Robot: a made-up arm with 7 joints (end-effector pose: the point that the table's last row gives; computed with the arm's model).
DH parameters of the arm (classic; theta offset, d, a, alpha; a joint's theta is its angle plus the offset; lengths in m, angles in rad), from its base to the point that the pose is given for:
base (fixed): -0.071 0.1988 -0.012 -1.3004
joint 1: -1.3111 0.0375 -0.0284 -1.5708
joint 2: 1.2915 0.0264 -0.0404 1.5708
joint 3: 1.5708 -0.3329 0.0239 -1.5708
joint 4: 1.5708 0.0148 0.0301 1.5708
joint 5: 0 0.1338 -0.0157 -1.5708
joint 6: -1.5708 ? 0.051 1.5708
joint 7: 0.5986 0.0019 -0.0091 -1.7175
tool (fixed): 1.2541 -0.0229 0 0
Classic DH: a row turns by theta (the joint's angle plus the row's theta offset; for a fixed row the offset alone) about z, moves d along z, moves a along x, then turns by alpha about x.
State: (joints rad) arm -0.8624 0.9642 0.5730 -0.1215 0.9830 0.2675 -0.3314
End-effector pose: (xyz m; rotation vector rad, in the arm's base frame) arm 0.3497 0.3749 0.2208 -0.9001 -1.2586 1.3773
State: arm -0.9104 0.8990 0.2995 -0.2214 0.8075 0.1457 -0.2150
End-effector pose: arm 0.3892 0.2829 0.2000 -0.9587 -1.1014 0.9174
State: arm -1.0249 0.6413 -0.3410 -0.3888 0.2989 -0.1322 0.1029
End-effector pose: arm 0.3652 0.0476 0.1188 -1.3768 -0.3307 -0.0370
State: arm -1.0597 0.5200 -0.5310 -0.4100 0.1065 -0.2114 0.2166
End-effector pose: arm 0.3269 -0.0131 0.1023 -1.5532 0.0375 -0.2462
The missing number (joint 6, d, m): -0.0556
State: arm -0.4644 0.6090 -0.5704 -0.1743 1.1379 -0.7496 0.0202
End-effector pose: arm 0.2430 0.1218 -0.1656 -0.4860 -0.0969 -0.2613
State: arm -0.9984 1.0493 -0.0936 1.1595 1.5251 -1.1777 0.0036
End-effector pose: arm 0.2999 0.4281 0.0150 0.1823 0.0453 0.6320
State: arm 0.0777 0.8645 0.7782 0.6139 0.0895 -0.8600 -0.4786
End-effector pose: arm 0.0950 0.4304 -0.0525 -0.9016 -0.1080 1.3156
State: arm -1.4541 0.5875 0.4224 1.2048 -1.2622 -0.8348 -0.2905
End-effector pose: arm 0.4564 0.2742 0.2530 3.0930 -0.0513 0.0503
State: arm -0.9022 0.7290 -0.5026 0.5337 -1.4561 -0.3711 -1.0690
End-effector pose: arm 0.3945 0.1999 0.0803 -1.5511 1.3780 0.0191
